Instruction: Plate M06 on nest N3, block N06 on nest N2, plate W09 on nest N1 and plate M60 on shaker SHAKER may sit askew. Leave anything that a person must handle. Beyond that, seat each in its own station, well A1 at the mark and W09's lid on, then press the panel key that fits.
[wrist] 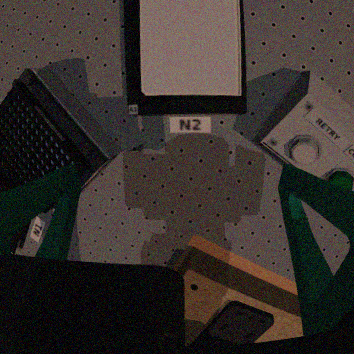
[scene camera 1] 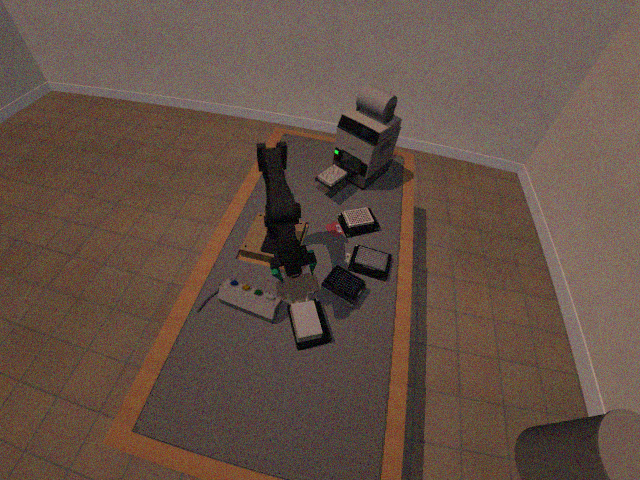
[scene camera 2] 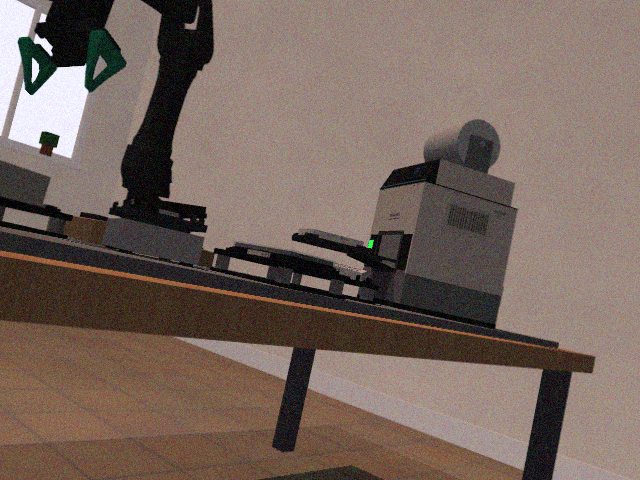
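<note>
My gripper (scene camera 1: 294, 266) (scene camera 2: 61, 91) (wrist: 179, 175) is open and empty, high above the mat beside nest N2 (wrist: 195, 106). A pale block (scene camera 1: 307, 319) (wrist: 191, 47) lies in N2, its sides roughly parallel to the nest; more black rim shows at its left in the wrist view. The A1 mark (wrist: 133, 109) is at the nest's lower left corner. A light plate (scene camera 1: 370, 258) sits on N1, a pale one (scene camera 1: 356, 217) on N3. A black many-welled plate (scene camera 1: 345, 282) (wrist: 30, 137) sits between N1 and N2. Well A1 and plate names are unreadable.
A key panel (scene camera 1: 250, 298) (wrist: 325, 127) with RETRY and coloured keys stands beside N2. A wooden base piece (wrist: 240, 295) is near the arm. A machine (scene camera 1: 367, 142) (scene camera 2: 460, 237) with a green light has a plate (scene camera 1: 331, 175) on its tray. Red material (scene camera 1: 334, 228) lies beside N3.
</note>
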